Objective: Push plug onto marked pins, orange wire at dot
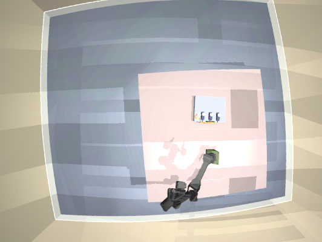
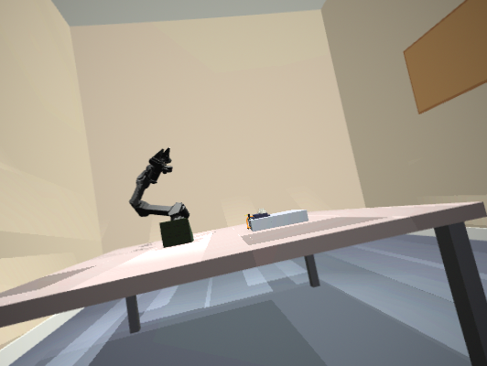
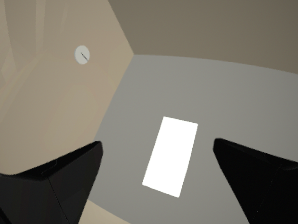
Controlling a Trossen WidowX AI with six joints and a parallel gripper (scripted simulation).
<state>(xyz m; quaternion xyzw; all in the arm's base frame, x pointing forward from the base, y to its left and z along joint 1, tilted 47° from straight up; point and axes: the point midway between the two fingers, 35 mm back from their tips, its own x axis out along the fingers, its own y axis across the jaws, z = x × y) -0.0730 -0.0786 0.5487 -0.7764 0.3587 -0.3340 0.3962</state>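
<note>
The red band lies 360 mm ahead of my gripper tip, 320 mm to the right of it and 460 mm below it. The rest, counted from my gripper tip: printed holder 520 mm ahead, 340 mm to the right, 510 mm below.
</note>
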